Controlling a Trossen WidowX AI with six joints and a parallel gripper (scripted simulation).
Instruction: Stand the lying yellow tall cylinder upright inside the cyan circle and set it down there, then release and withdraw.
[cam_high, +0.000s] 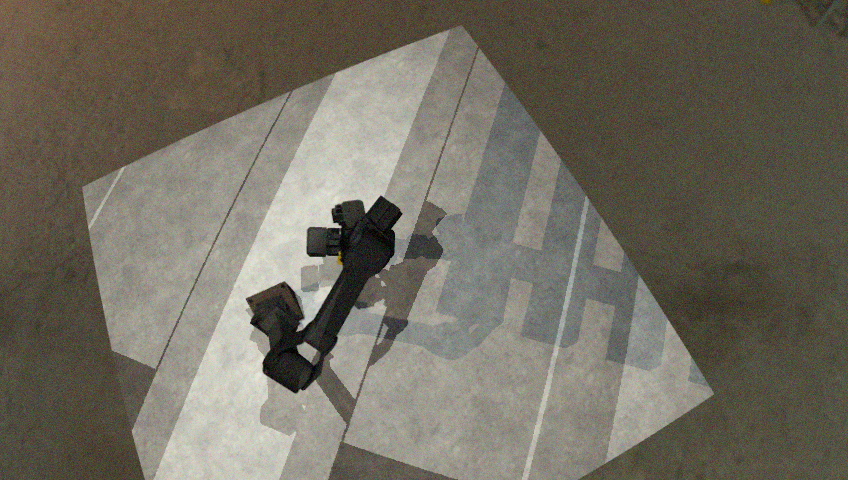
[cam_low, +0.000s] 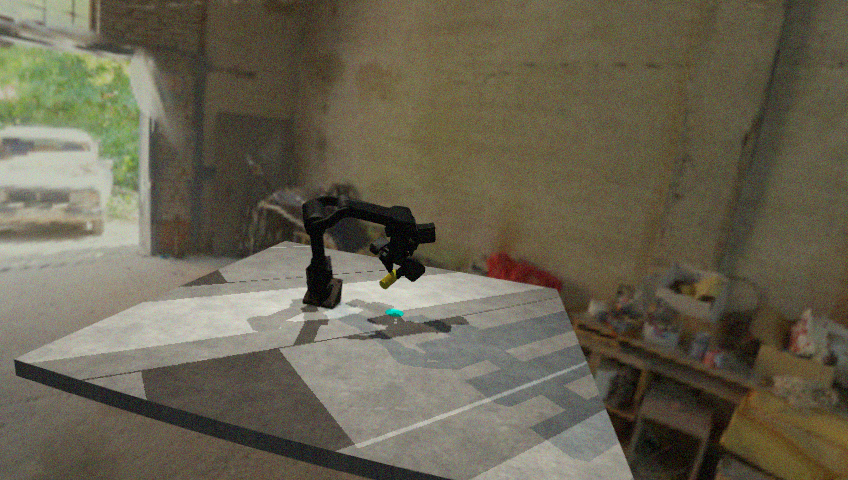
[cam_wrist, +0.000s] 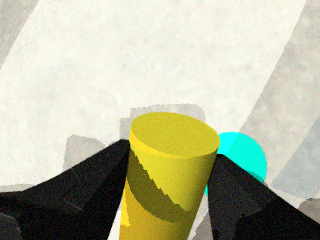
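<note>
Right now the cyan circle is 2 cm ahead of my gripper tip, 2 cm to the right of it and 12 cm below it. Also, from my gripper tip: yellow cylinder (1 cm behind, 2 cm to the right, 1 cm below).
</note>
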